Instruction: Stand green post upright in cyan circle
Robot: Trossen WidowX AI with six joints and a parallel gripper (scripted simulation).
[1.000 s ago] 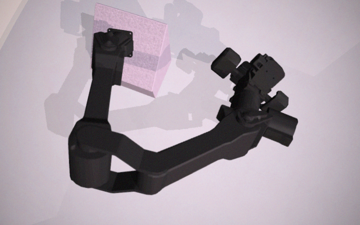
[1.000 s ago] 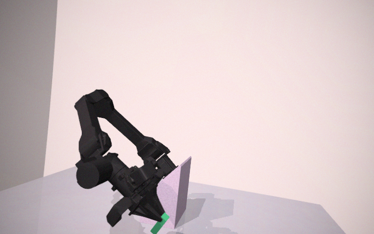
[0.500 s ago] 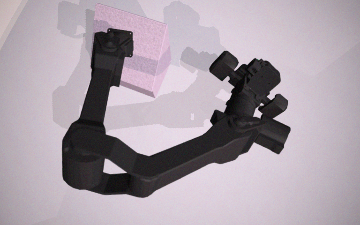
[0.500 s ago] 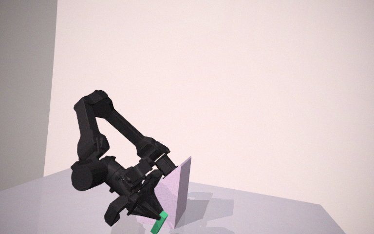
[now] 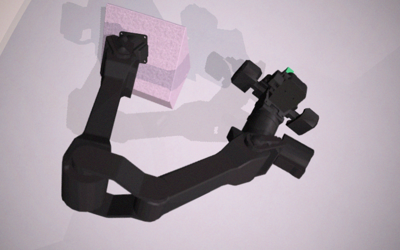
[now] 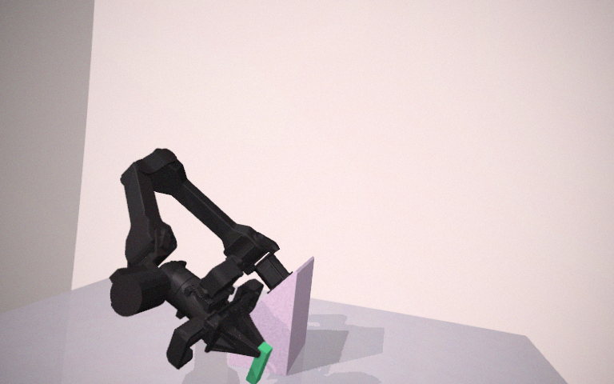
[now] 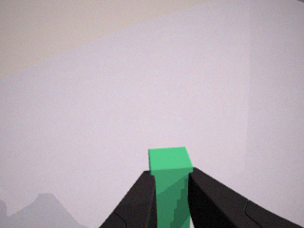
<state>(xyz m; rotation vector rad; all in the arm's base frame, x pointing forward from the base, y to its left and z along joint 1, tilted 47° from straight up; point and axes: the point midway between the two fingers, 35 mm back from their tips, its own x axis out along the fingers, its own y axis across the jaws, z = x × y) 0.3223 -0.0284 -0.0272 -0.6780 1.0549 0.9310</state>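
The cyan circle is 30 mm to the right of my gripper tip and 140 mm below it. Also, from my gripper tip: green post 10 mm behind, 10 mm to the right, 20 mm below.
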